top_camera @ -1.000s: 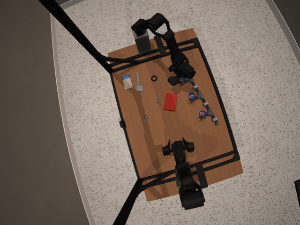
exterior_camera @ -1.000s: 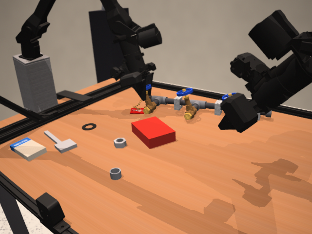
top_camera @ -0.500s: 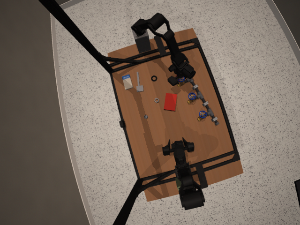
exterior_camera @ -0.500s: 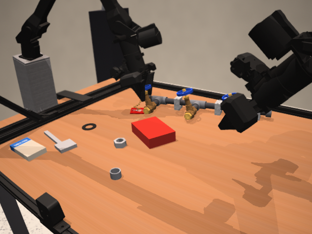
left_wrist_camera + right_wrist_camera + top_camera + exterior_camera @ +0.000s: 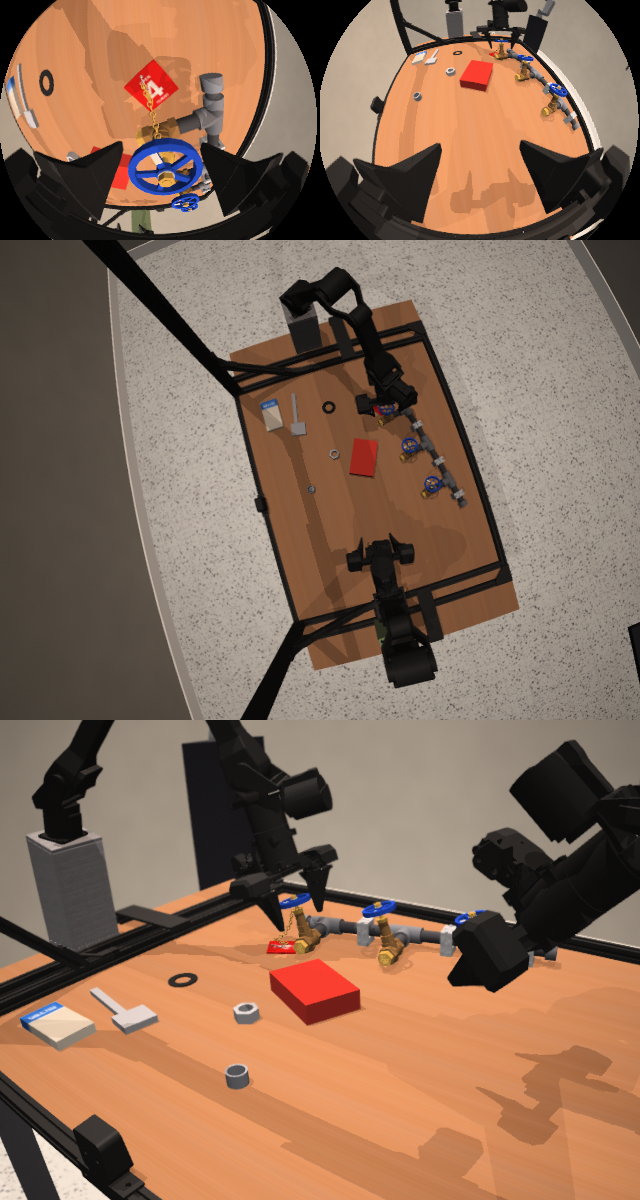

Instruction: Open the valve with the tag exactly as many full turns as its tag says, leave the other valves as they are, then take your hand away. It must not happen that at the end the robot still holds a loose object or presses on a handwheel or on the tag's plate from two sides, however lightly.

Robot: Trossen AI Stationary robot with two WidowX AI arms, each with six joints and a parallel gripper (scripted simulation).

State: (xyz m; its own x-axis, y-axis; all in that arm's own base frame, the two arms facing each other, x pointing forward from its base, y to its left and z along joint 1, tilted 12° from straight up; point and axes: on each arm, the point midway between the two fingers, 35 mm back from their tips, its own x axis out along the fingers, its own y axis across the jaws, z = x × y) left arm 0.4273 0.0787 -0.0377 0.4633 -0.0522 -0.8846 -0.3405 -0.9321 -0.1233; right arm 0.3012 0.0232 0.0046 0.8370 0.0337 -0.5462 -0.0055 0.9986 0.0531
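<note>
My left gripper is now 1 cm past the red tag, 4 cm to the right of it and 9 cm above it. From my left hand the other things lie so: box (38 cm behind, 12 cm to the left, 8 cm below); red block (11 cm behind, 12 cm to the right, 8 cm below); grey t-shaped piece (30 cm behind, 8 cm to the left, 9 cm below).
</note>
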